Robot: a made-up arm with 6 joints.
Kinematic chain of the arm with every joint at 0, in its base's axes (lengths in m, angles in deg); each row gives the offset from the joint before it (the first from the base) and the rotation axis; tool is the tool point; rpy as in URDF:
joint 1: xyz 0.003 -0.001 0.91 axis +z
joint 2: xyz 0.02 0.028 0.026 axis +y
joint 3: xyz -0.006 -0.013 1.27 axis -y
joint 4: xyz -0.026 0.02 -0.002 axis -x
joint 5: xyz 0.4 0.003 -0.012 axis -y
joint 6: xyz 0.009 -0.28 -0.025 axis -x
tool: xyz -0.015 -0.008 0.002 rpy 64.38 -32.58 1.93
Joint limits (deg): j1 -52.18..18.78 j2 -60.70..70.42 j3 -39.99..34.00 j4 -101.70..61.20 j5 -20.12..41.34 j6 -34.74..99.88
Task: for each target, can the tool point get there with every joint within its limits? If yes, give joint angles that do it. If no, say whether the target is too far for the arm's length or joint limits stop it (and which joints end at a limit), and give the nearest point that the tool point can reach.
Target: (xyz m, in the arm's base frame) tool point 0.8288 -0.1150 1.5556
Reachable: yes | joints 3.51 35.56 -16.46 -39.24 -0.59 20.26
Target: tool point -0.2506 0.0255 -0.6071
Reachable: no: joint limits stop it (at a limit: joint 1, joint 2, joint 5, joint 6) | nearest point 0.5709 -0.7464 0.9734 | short by 1.941 m
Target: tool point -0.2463 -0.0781 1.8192
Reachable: yes | joints 2.79 -32.85 -19.94 -62.88 6.12 16.79
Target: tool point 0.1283 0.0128 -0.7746
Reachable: no: joint limits stop it (at a limit: joint 2, joint 5, joint 6) | nearest point 0.9928 0.1080 0.9360 | short by 1.919 m
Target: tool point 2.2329 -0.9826 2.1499
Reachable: no: too far | nearest point 1.4060 -0.6186 1.6960 | short by 1.011 m
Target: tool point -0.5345 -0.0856 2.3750
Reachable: yes | joints -16.99 -30.36 27.72 19.88 -4.34 55.39
